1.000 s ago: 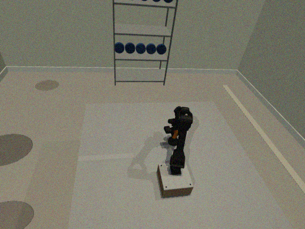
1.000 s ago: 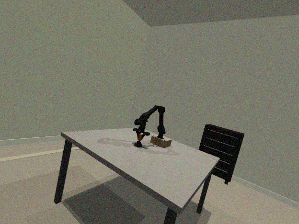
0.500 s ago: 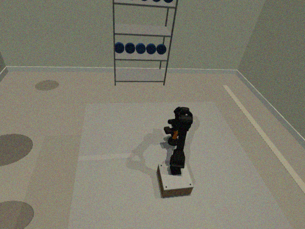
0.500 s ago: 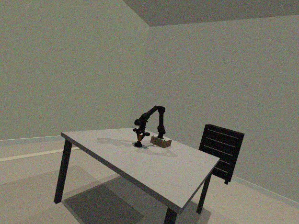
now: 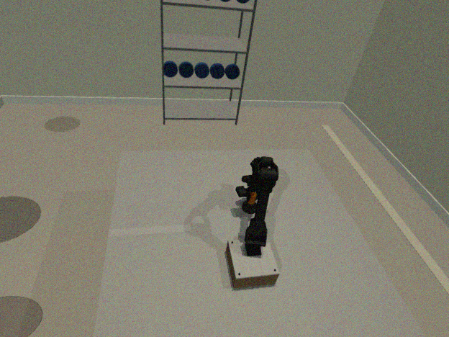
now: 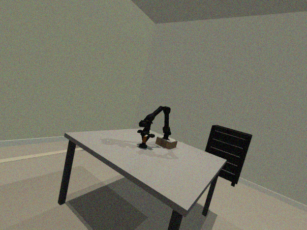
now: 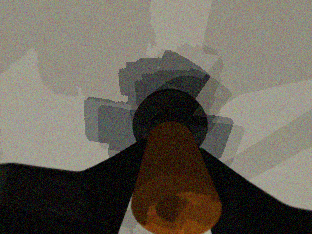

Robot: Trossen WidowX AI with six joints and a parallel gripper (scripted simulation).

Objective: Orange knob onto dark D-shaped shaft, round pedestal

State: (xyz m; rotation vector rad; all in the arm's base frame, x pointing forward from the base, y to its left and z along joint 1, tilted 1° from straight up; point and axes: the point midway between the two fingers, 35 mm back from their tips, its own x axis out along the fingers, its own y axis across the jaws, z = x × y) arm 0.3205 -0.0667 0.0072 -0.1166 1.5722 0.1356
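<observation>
The round dark pedestal lies 3 cm below my gripper tip. Round my gripper tip: orange knob: 2 cm above.
</observation>
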